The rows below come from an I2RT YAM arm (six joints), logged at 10 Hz.
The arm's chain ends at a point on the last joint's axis. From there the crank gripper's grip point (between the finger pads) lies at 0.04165 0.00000 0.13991 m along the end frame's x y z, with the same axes.
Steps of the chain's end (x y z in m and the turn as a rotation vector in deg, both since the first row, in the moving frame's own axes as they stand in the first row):
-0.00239, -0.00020, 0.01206, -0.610, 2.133, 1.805
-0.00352, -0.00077, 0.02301, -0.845, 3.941, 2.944
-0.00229, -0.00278, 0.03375, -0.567, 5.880, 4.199
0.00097, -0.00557, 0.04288, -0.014, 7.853, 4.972
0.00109, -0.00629, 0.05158, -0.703, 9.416, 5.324
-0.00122, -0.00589, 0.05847, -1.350, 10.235, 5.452
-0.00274, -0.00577, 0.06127, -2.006, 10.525, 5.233
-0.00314, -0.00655, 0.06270, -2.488, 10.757, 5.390
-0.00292, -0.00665, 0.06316, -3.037, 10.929, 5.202
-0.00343, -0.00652, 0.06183, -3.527, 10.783, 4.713
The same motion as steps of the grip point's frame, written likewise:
0.00274, 0.00267, 0.01040, -0.610, 2.133, 1.805
0.00588, 0.00365, 0.01979, -0.845, 3.941, 2.944
0.01165, 0.00215, 0.02873, -0.567, 5.880, 4.199
0.01951, -0.00111, 0.03588, -0.014, 7.853, 4.972
0.02313, 0.00029, 0.04286, -0.703, 9.416, 5.324
0.02259, 0.00242, 0.04877, -1.350, 10.235, 5.452
0.02168, 0.00391, 0.05117, -2.006, 10.525, 5.233
0.02173, 0.00443, 0.05227, -2.488, 10.757, 5.390
0.02230, 0.00546, 0.05245, -3.037, 10.929, 5.202
0.02147, 0.00627, 0.05121, -3.527, 10.783, 4.713

